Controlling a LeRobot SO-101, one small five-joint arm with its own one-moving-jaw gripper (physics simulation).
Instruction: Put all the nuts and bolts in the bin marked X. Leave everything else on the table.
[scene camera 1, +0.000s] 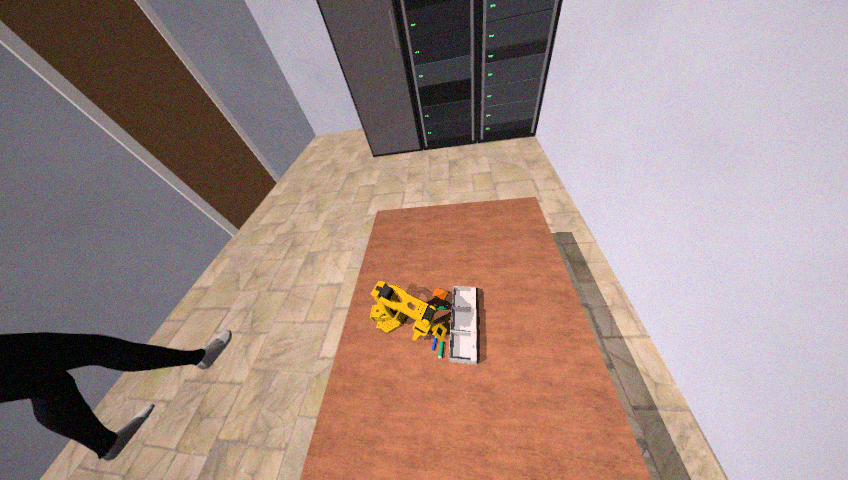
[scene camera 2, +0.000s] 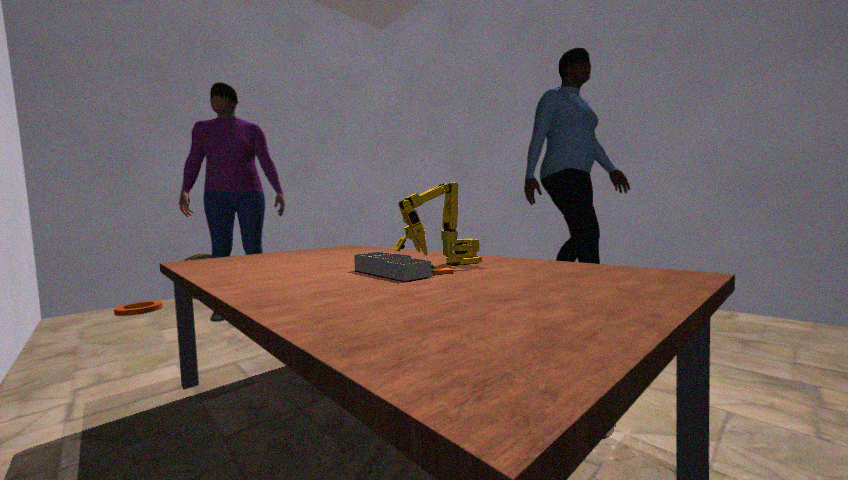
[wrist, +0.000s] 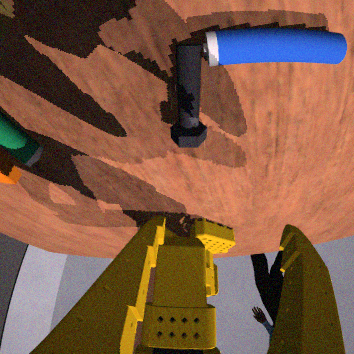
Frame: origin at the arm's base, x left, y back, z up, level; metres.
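Where they show: hand, its tool point: (scene camera 2: 425, 253) (wrist: 163, 226); arm's base, origin of its link: (scene camera 1: 395, 317) (scene camera 2: 459, 262) (wrist: 181, 229).
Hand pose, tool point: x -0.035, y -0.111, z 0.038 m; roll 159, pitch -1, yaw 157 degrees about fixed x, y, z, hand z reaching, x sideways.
Each offset is from my tool point to the top centre of the thing.
A dark bolt @[dz -0.024, dx -0.023, dy -0.033 m] (wrist: 189, 92) lies on the table in the wrist view, its hex head toward the gripper and its shaft end close to a blue cylinder's white cap. My gripper (wrist: 225, 224) (scene camera 2: 411, 250) is open and empty, with a wide gap between its jaws. It hangs above the table, short of the bolt. The three-compartment bin @[dz +0.009, dx +0.014, dy -0.145 m] (scene camera 1: 470, 324) (scene camera 2: 392, 270) stands beside the arm; no X mark is legible. No nut can be made out clearly; a small tan patch at the wrist view's top left corner is too cut off to identify.
The blue cylinder @[dz -0.027, dx -0.054, dy -0.043 m] (wrist: 282, 46) (scene camera 1: 434, 343) and a green cylinder @[dz -0.023, dx -0.076, dy -0.066 m] (scene camera 1: 440, 348) lie near the bin's near end. Another green cylinder @[dz -0.023, dx +0.071, dy -0.061 m] (wrist: 15, 136) (scene camera 1: 440, 308) and an orange block @[dz -0.028, dx +0.127, dy -0.060 m] (wrist: 9, 174) (scene camera 1: 440, 293) lie toward its far end. Two people stand beyond the table.
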